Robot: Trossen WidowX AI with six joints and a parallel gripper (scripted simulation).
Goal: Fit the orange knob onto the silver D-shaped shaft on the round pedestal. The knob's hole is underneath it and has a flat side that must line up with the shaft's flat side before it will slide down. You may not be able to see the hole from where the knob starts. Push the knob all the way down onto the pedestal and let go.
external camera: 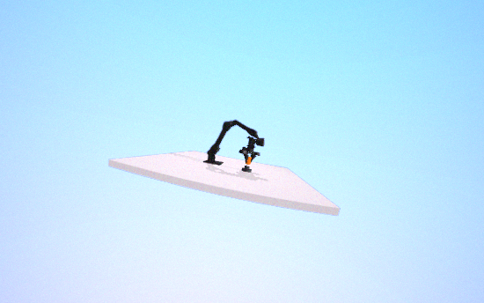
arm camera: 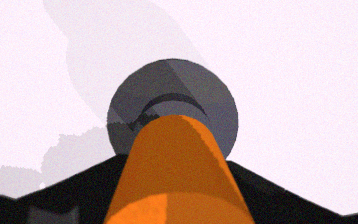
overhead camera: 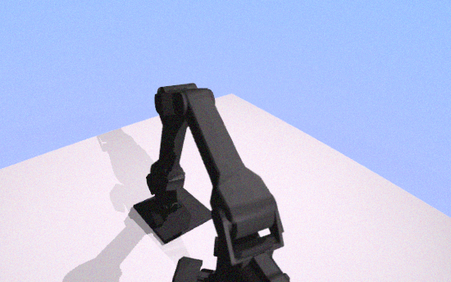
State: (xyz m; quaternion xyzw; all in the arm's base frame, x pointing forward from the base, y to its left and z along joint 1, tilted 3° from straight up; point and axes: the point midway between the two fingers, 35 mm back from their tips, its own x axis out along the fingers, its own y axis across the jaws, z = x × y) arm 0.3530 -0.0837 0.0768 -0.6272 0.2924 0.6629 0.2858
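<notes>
My gripper tip is now 30 mm below the orange knob. From my gripper tip the other things lie so: dark pedestal (40 mm below).
</notes>
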